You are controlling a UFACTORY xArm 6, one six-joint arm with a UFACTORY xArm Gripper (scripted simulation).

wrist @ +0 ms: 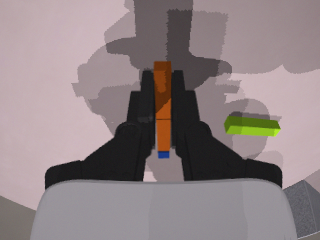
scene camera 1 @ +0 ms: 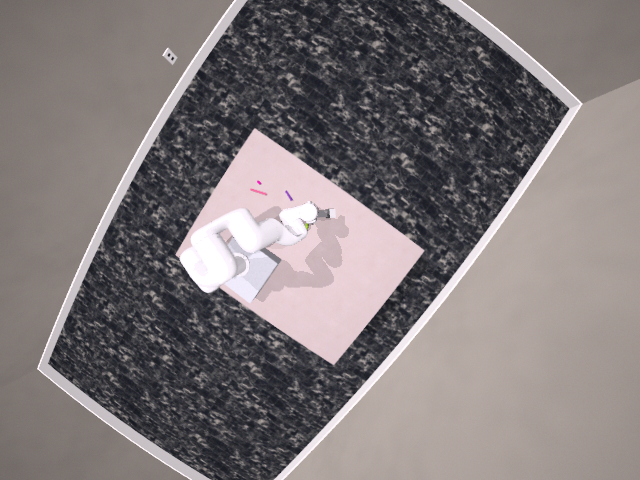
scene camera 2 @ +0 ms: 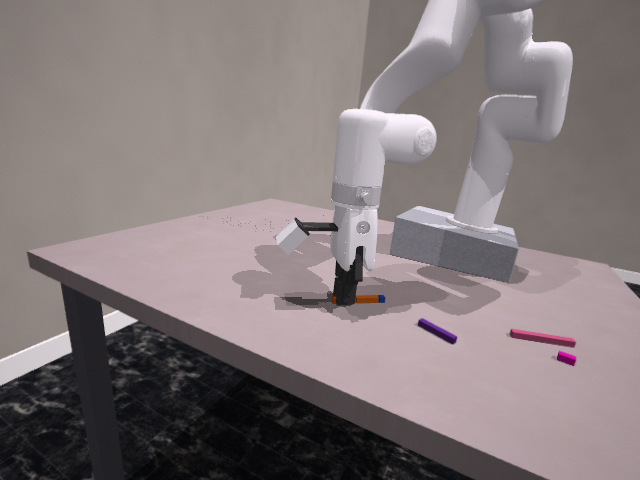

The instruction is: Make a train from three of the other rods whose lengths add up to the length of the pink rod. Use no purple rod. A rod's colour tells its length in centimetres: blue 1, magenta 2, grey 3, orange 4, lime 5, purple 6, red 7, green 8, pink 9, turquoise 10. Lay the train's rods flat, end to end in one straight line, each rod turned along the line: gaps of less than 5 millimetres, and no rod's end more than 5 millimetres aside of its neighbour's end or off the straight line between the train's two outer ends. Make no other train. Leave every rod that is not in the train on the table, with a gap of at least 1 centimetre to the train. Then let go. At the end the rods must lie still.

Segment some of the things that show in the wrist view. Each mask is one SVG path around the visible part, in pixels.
My gripper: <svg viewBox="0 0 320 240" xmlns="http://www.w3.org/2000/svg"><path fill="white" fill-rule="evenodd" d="M298 239L291 207L282 190L282 170L280 167L249 158L246 160L242 159L239 154L214 138L210 127L205 122L200 121L195 90L185 91L183 70L174 70L174 73L171 74L172 149L175 149L175 154L181 158L184 181L143 181L146 158L152 154L152 149L155 149L156 134L154 73L143 71L140 91L131 91L126 122L121 123L117 127L114 137L87 156L84 161L76 160L55 165L46 171L45 192L38 204L30 240Z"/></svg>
A lime rod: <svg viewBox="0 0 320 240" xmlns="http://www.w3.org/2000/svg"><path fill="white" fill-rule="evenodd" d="M224 123L226 134L276 136L281 130L277 120L228 116Z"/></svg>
An orange rod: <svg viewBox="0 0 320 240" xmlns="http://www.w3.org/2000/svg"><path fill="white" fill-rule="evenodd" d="M154 61L156 119L171 119L171 61Z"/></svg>
